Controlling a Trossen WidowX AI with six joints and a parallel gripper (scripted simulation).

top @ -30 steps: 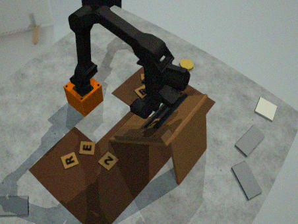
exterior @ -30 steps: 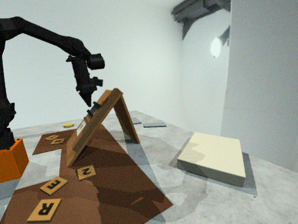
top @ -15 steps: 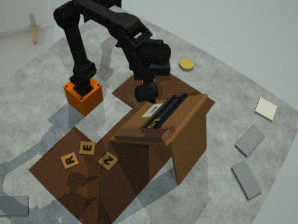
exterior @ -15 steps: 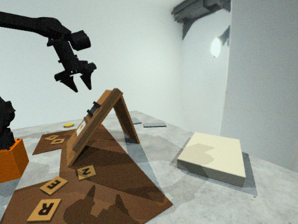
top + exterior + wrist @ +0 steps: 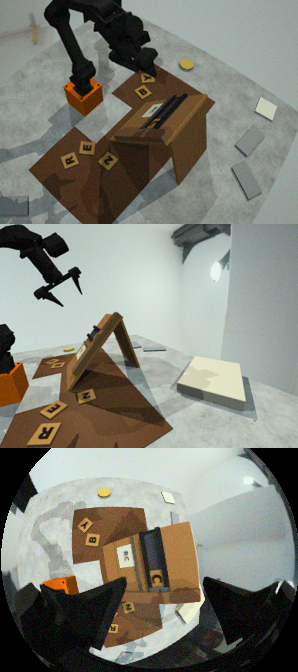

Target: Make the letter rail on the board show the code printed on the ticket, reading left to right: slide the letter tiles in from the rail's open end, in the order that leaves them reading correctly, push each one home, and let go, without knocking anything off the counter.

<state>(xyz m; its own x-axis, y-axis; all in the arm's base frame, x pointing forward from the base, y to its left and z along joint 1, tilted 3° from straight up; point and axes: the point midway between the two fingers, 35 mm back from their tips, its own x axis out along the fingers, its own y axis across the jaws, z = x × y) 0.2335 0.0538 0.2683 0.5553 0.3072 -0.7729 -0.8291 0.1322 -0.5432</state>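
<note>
Now: the letter tile 33 cm below my gripper tip, 30 cm to the right of it and 11 cm behind it. Also, from my gripper tip: yellow disc: 42 cm to the left, 33 cm below, 9 cm behind; white ticket: 24 cm below, 5 cm to the left, 1 cm ahead; cream box: 46 cm ahead, 35 cm to the right, 32 cm below.
</note>
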